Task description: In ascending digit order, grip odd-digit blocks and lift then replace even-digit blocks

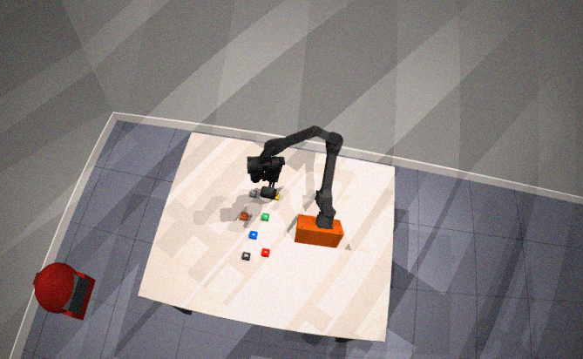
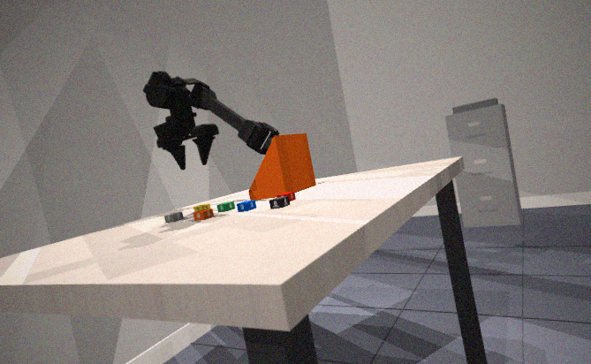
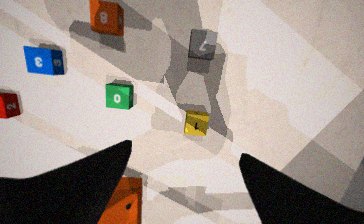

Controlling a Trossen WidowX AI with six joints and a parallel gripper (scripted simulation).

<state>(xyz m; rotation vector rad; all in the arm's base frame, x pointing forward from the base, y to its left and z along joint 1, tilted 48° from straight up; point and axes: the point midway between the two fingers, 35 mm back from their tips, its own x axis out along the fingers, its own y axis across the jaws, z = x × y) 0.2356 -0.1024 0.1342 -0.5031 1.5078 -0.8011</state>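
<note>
My gripper tip is now 12 cm above the green block, 9 cm to the right of it and 2 cm short of it. From my gripper tip the other things lie so: yellow block: 12 cm below, 2 cm to the right, 2 cm behind; orange block: 12 cm below, 12 cm ahead, 9 cm to the left; grey block: 12 cm below, 9 cm ahead, 2 cm to the right.
</note>
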